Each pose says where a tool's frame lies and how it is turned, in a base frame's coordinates. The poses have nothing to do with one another.
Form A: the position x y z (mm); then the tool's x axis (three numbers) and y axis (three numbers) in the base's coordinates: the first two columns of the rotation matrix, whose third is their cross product.
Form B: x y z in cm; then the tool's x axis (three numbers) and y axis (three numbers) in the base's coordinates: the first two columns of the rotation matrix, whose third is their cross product. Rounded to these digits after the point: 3 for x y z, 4 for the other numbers.
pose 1, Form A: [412.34, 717.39, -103.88, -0.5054, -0.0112, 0.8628, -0.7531, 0.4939, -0.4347]
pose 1, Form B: [41.234, 71.739, -10.388, -0.5054, -0.0112, 0.8628, -0.7531, 0.4939, -0.4347]
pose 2, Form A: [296.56, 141.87, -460.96, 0.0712, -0.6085, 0.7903, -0.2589, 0.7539, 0.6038]
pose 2, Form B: [29.656, 14.187, -46.096, 0.0712, -0.6085, 0.7903, -0.2589, 0.7539, 0.6038]
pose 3, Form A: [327.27, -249.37, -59.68, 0.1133, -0.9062, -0.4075, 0.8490, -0.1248, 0.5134]
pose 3, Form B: [32.727, -24.937, -5.968, 0.1133, -0.9062, -0.4075, 0.8490, -0.1248, 0.5134]
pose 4, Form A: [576.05, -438.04, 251.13, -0.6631, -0.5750, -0.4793, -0.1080, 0.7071, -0.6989]
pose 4, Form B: [57.605, -43.804, 25.113, -0.6631, -0.5750, -0.4793, -0.1080, 0.7071, -0.6989]
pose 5, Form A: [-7.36, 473.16, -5.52, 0.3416, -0.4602, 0.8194, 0.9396, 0.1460, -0.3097]
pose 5, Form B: [-0.736, 47.316, -0.552, 0.3416, -0.4602, 0.8194, 0.9396, 0.1460, -0.3097]
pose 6, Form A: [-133.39, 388.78, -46.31, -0.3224, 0.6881, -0.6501, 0.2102, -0.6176, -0.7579]
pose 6, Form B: [-13.339, 38.878, -4.631, -0.3224, 0.6881, -0.6501, 0.2102, -0.6176, -0.7579]
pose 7, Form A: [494.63, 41.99, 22.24, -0.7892, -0.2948, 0.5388, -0.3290, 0.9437, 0.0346]
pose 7, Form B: [49.463, 4.199, 2.224, -0.7892, -0.2948, 0.5388, -0.3290, 0.9437, 0.0346]
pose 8, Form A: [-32.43, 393.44, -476.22, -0.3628, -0.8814, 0.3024, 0.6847, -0.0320, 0.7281]
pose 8, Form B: [-3.243, 39.344, -47.622, -0.3628, -0.8814, 0.3024, 0.6847, -0.0320, 0.7281]
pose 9, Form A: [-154.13, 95.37, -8.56, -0.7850, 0.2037, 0.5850, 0.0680, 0.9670, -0.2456]
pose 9, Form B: [-15.413, 9.537, -0.856, -0.7850, 0.2037, 0.5850, 0.0680, 0.9670, -0.2456]
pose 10, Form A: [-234.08, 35.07, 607.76, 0.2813, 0.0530, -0.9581, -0.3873, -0.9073, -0.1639]
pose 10, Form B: [-23.408, 3.507, 60.776, 0.2813, 0.0530, -0.9581, -0.3873, -0.9073, -0.1639]
